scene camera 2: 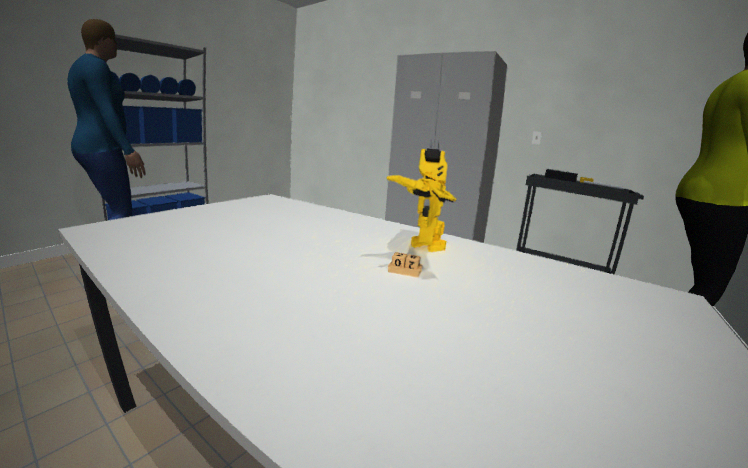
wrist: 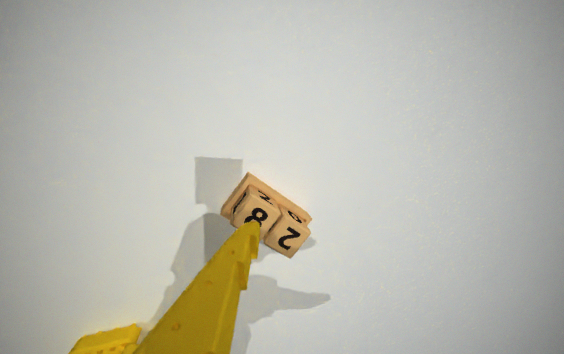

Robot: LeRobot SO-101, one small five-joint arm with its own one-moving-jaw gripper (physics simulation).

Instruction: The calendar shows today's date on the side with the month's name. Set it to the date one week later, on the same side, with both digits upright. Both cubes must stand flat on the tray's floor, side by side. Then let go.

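The wooden calendar tray (scene camera 2: 404, 272) (wrist: 276, 197) stands on the white table, with two cubes side by side in it. In the scene view, the left cube (scene camera 2: 397, 263) (wrist: 299, 236) shows 0 in front and the right cube (scene camera 2: 412, 263) (wrist: 270, 212) shows 2. In the wrist view their upper faces read 2 and 8. Whether the digits are upright is hard to tell. My gripper (scene camera 2: 421, 188) is open and empty, high above and behind the calendar. In the wrist view its notched jaw (wrist: 215, 295) overlaps the 8 cube's lower edge; the moving jaw is out of the picture.
The arm's base (scene camera 2: 429, 243) stands on the white table (scene camera 2: 353, 353) close behind the calendar, near the table's far edge. Beyond the table are a grey cabinet (scene camera 2: 413, 121), a dark side table (scene camera 2: 584, 187), a shelf rack (scene camera 2: 205, 126) and two people. Jaw shadows fall around the calendar.
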